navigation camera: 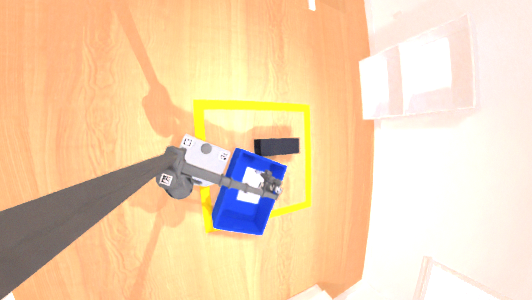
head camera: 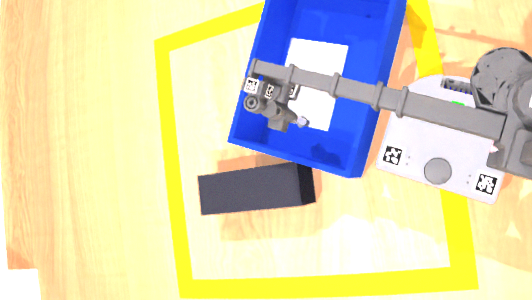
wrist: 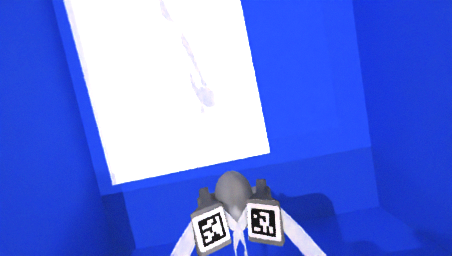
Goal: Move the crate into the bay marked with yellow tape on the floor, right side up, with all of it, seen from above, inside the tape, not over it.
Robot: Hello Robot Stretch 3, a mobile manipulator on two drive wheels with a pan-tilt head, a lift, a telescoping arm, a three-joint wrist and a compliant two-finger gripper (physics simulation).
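Where they show: gripper, between the fingertips: (navigation camera: 256, 171) (head camera: 303, 122) (wrist: 233, 189); robot's base, origin of its link: (navigation camera: 205, 148) (head camera: 436, 170).
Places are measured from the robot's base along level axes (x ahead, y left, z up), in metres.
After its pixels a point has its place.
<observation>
The blue crate (head camera: 280, 142) {y -0.523, x 0.065, z 0.019 m} (navigation camera: 240, 215) {y -0.479, x -0.447, z 0.018 m} (wrist: 310, 75) {y -0.305, x -0.108, z 0.018 m} stands right side up. It lies partly inside the yellow tape bay (head camera: 175, 175) {y -0.928, x 0.322, z 0.001 m} (navigation camera: 252, 105) {y -0.213, x 0.486, z 0.001 m} and overlaps the tape at the bay's lower left corner in the navigation view. In the head view the crate's upper end is cut off. A white sheet (head camera: 320, 55) {y -0.470, x -0.263, z 0.026 m} (navigation camera: 250, 175) {y -0.426, x -0.081, z 0.026 m} (wrist: 165, 125) {y -0.497, x -0.075, z 0.026 m} lies on its floor. My gripper (head camera: 302, 121) {y -0.420, x -0.022, z 0.142 m} (navigation camera: 265, 174) {y -0.420, x -0.022, z 0.142 m} (wrist: 233, 189) {y -0.420, x -0.022, z 0.142 m} is shut and empty, pointing down over the crate's opening. How deep the fingertips reach is hard to tell.
A black box (head camera: 250, 190) {y -0.519, x 0.235, z 0.161 m} (navigation camera: 280, 146) {y -0.525, x 0.237, z 0.161 m} lies inside the bay, close to the crate's near end. My base (head camera: 425, 135) {y -0.060, x -0.081, z 0.160 m} (navigation camera: 200, 157) {y 0.015, x -0.067, z 0.159 m} stands beside the crate, over the tape. A pale wall (navigation camera: 425, 200) {y -2.357, x 0.324, z 0.672 m} is on the right in the navigation view.
</observation>
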